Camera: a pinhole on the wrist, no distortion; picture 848 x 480 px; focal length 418.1 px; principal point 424.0 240.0 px. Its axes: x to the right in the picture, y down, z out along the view. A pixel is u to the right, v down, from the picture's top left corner.
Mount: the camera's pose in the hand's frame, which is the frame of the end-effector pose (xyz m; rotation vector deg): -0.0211 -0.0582 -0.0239 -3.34 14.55 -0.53
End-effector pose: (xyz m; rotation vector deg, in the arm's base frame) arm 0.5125 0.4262 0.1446 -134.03 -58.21 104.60
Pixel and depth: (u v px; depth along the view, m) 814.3 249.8 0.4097
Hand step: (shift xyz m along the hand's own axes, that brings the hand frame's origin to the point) 0.4521 -0.0318 0.2755
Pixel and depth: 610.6 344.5 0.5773
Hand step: 0.3736 0.1142 0.4608
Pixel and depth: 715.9 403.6 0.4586
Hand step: 0.4044 0.1415 0.3284
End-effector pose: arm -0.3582 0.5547 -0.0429 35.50 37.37 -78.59
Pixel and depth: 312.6 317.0 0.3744
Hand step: -0.0234 0.0334 0.3588
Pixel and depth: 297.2 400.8 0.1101
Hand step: -0.0257 -0.0092 0.0884
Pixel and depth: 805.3 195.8 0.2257
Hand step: 0.2348 -0.0727 0.1440
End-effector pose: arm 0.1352 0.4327 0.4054 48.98 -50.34 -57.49
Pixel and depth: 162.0 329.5 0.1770
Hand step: -0.0839 -0.0086 0.1727
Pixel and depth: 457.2 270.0 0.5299
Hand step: 0.1529 0.0090 0.4753
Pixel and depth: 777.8 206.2 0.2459
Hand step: 0.2421 -0.0676 0.1627
